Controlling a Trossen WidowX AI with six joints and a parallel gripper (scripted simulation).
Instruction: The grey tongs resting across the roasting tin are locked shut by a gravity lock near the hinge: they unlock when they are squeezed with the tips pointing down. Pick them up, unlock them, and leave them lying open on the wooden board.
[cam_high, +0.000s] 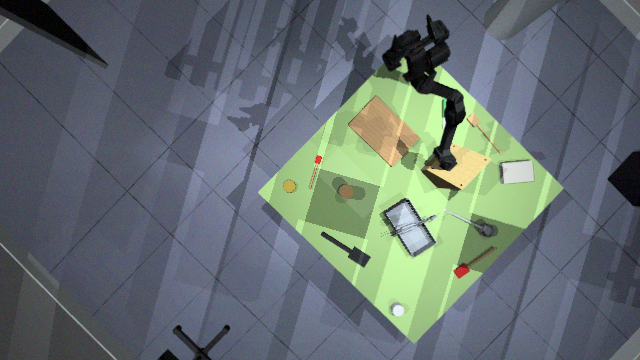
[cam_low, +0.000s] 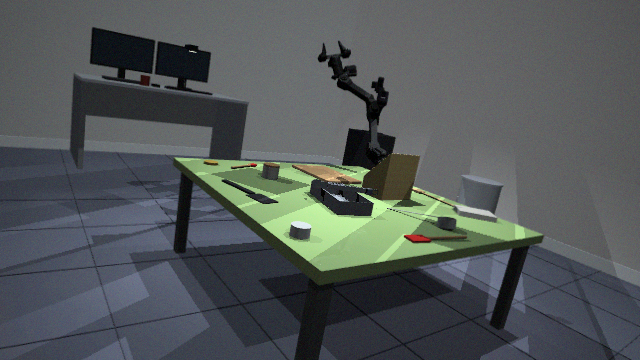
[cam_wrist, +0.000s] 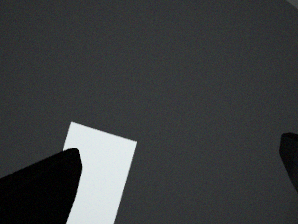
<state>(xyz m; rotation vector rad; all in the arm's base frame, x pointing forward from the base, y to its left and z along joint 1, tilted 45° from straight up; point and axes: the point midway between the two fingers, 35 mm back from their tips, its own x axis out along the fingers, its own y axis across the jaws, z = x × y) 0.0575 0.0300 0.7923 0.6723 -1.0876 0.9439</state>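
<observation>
The roasting tin lies 31 cm ahead of my gripper tip, 68 cm to the left of it and 72 cm below it. The rest, counted from my gripper tip: wooden board: 1 cm ahead, 19 cm to the left, 74 cm below; red-tipped stick: 44 cm ahead, 5 cm to the left, 74 cm below; cork-topped jar: 42 cm ahead, 27 cm to the left, 71 cm below.
</observation>
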